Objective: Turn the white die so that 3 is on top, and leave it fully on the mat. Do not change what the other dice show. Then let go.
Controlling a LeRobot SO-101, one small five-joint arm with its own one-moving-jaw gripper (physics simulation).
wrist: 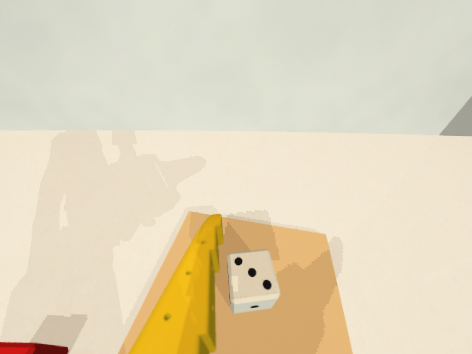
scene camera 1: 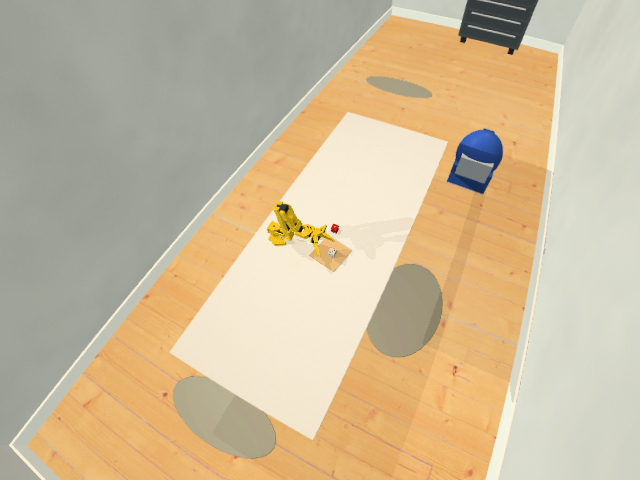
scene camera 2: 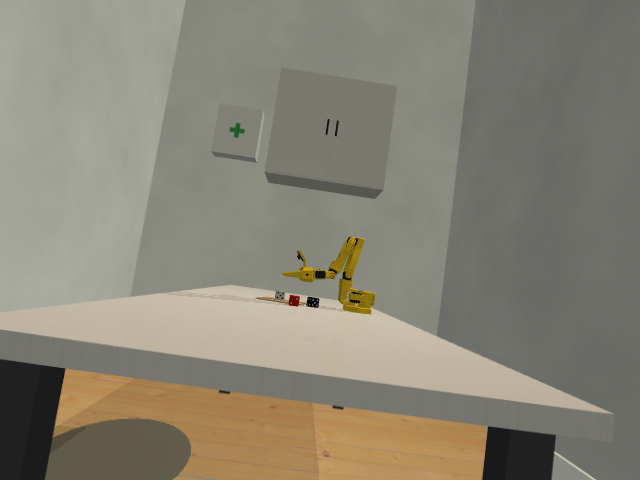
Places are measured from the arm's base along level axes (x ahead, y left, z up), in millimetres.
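Pixels of known places: hand at its tool point: [wrist: 222,224] [scene camera 1: 333,241] [scene camera 2: 283,273]; arm's base at its link origin: [scene camera 1: 284,238] [scene camera 2: 351,310].
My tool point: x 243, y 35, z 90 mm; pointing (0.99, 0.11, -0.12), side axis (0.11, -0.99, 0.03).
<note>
Ahead of a thing's pixels: the offset from my tool point to its top centre. Level surfaces: height alone.
The white die @(2 mm ahead, 17 mm right, 56 mm down) [scene camera 1: 332,252] [scene camera 2: 279,295] [wrist: 252,274] lies flat on the tan mat @(9 mm back, 12 mm right, 86 mm down) [scene camera 1: 342,251] [wrist: 302,250], well inside the mat edges that show in the wrist view. Its upper face shows three pips; a side face shows one. My gripper [scene camera 1: 326,248] [scene camera 2: 291,263] is open and empty, raised above the table. In the wrist view one notched jaw [wrist: 187,295] shows, drawn left of the die; the moving jaw is out of the picture. The red die @(48 mm back, 111 mm left, 60 mm down) [scene camera 1: 334,227] [scene camera 2: 294,300] [wrist: 30,348] and black die @(107 mm back, 47 mm left, 60 mm down) [scene camera 2: 312,302] stand off the mat.
The long pale table @(90 mm down) [scene camera 1: 268,315] [scene camera 2: 258,330] carries the arm's base [scene camera 1: 277,235] [scene camera 2: 358,302] near one long edge. The arm's shadow falls across the table past the dice. The black die does not show in the first scene view. A blue bin [scene camera 1: 478,155] stands beyond the table.
</note>
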